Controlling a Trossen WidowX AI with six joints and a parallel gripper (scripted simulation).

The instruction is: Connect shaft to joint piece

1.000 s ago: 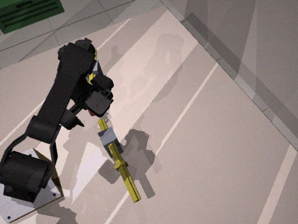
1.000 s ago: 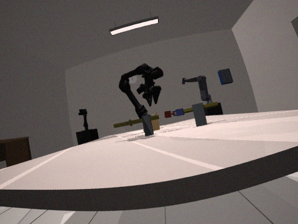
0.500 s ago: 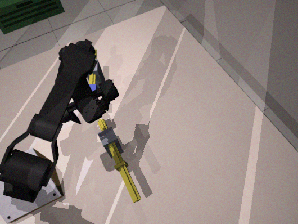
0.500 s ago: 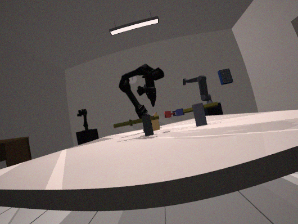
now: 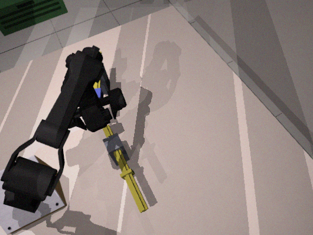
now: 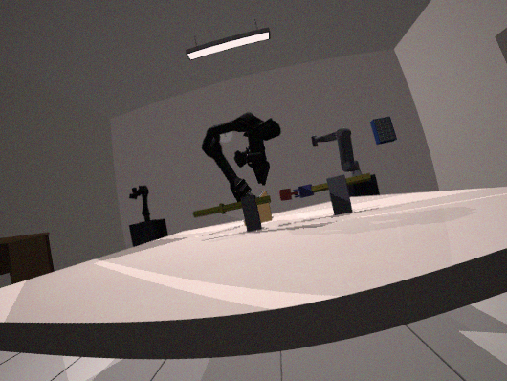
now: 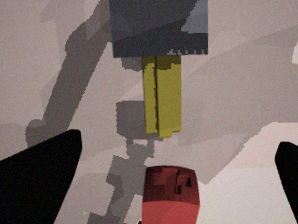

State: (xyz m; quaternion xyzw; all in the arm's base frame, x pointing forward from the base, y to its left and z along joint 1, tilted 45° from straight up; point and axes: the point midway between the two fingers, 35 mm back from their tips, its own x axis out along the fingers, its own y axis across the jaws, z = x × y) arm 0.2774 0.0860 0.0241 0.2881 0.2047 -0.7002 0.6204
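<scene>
My gripper tip is 8 cm to the right of the red joint piece, 6 cm above it and 1 cm short of it.
</scene>
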